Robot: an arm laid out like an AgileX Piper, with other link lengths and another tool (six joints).
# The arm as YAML. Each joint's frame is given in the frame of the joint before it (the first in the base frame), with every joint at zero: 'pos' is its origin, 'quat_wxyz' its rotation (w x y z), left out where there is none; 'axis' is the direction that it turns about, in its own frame. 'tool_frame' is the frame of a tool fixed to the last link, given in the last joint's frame.
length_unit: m
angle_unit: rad
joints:
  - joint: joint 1
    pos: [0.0, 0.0, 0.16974]
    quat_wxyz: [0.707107, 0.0, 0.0, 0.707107]
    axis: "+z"
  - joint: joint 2
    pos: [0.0, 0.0, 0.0]
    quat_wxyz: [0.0, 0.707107, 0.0, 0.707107]
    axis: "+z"
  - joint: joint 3
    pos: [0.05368, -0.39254, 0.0]
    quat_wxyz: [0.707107, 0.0, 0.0, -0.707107]
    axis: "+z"
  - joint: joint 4
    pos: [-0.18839, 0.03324, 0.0]
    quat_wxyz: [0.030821, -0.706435, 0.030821, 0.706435]
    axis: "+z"
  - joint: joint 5
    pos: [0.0, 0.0, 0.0]
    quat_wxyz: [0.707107, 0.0, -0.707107, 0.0]
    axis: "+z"
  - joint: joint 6
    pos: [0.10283, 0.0, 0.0]
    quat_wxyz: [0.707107, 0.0, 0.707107, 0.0]
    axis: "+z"
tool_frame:
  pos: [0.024, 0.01, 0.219]
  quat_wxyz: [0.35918, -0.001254, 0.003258, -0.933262]
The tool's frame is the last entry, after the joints.
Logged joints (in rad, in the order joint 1, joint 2, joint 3, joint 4, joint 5, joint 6), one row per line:
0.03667 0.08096 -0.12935 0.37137 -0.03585 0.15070
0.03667 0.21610 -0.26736 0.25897 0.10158 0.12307
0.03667 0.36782 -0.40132 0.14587 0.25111 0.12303
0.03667 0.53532 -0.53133 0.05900 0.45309 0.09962
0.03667 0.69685 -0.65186 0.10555 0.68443 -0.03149
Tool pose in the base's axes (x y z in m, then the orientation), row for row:
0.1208 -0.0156 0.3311 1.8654 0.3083 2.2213
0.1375 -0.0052 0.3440 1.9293 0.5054 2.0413
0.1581 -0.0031 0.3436 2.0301 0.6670 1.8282
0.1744 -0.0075 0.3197 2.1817 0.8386 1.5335
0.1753 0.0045 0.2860 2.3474 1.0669 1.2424
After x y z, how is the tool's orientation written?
As a rotation vector, in radians.
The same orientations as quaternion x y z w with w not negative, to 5 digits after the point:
0.63546 0.10502 0.75670 0.11206
0.66905 0.17526 0.70789 0.14337
0.71212 0.23397 0.64130 0.16395
0.76878 0.29550 0.54037 0.17220
0.81215 0.36913 0.42984 0.13925

